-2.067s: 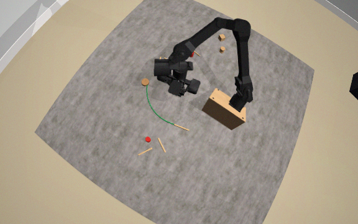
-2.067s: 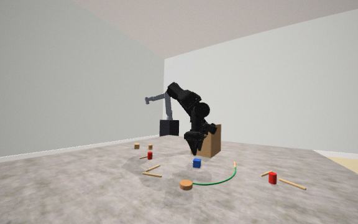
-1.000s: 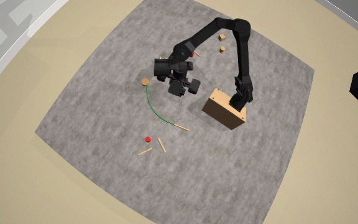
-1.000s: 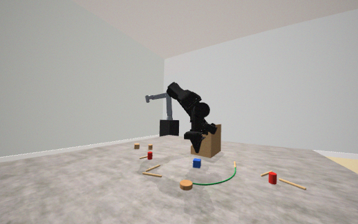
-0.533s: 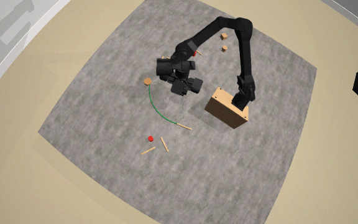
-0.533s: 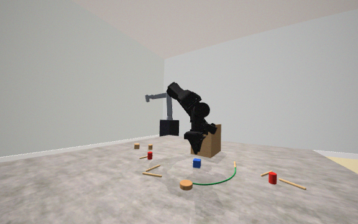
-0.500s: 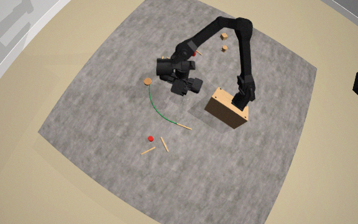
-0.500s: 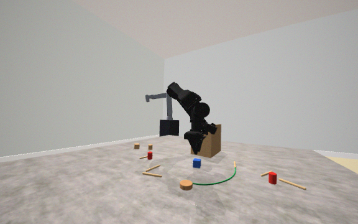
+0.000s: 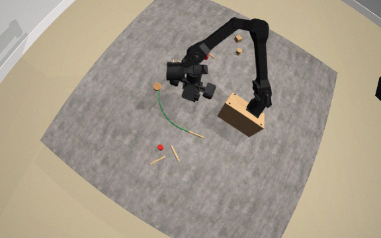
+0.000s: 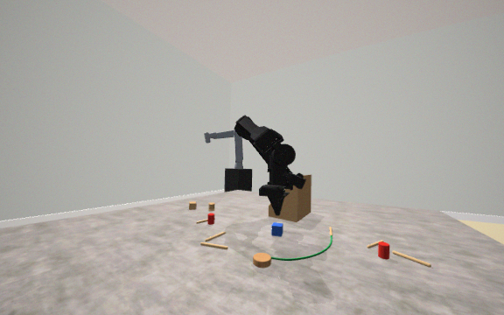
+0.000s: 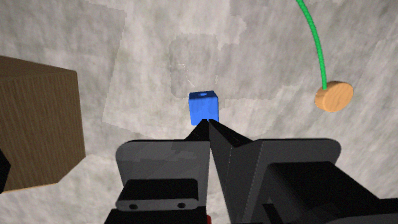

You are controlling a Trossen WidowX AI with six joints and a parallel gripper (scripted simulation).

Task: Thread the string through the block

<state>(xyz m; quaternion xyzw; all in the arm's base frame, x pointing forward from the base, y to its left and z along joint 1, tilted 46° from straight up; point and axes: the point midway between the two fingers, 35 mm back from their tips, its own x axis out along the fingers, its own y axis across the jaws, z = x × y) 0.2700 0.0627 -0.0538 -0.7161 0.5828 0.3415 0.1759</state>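
Right now my gripper tip is 40 mm above the blue block. Round my gripper tip: wooden cylinder 30 mm behind, 380 mm to the right, 40 mm below; then small wooden cube 20 mm ahead, 460 mm to the right, 40 mm below; then round wooden button 160 mm ahead, 60 mm to the left, 50 mm below.
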